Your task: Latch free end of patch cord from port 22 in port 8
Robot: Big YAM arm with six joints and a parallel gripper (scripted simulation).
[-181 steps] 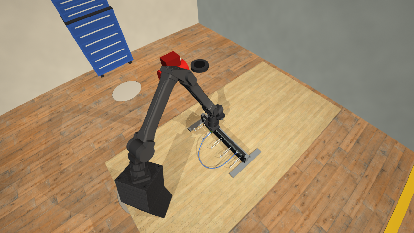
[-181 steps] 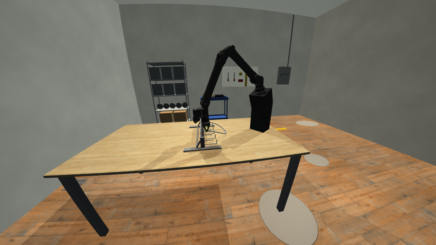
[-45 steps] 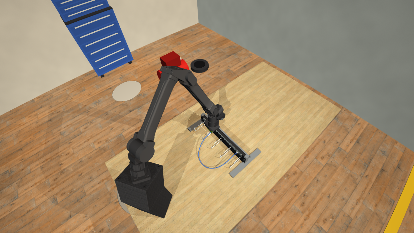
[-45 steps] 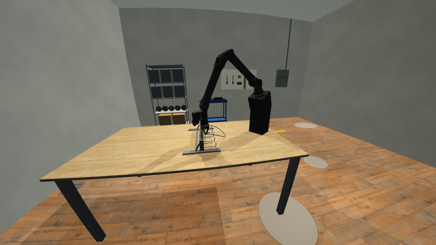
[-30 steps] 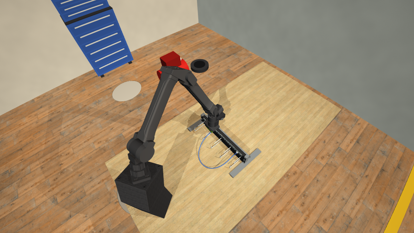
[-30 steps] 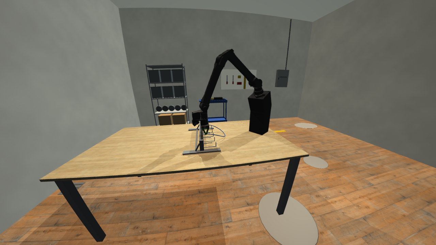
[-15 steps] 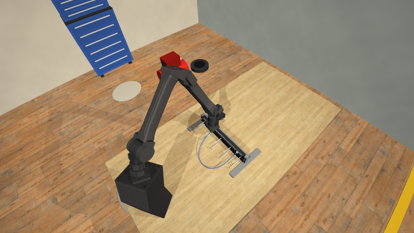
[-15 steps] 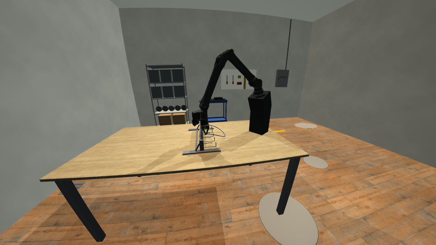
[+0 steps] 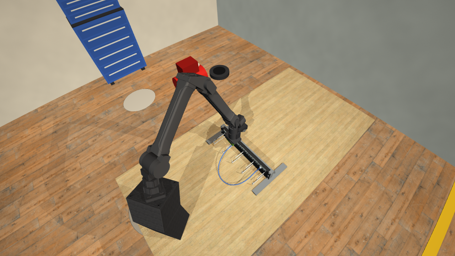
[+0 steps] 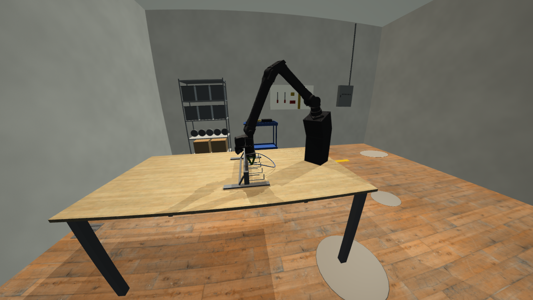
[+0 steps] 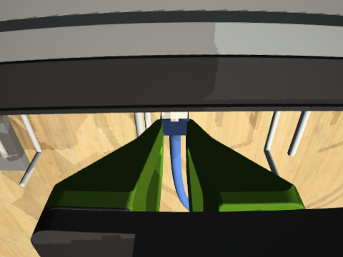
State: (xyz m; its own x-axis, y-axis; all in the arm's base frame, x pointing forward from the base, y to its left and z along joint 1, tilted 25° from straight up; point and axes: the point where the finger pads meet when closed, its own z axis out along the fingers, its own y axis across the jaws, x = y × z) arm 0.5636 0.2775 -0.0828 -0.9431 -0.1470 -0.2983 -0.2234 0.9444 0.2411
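My gripper is now 20 mm short of the cord plug and 10 mm to the right of it.
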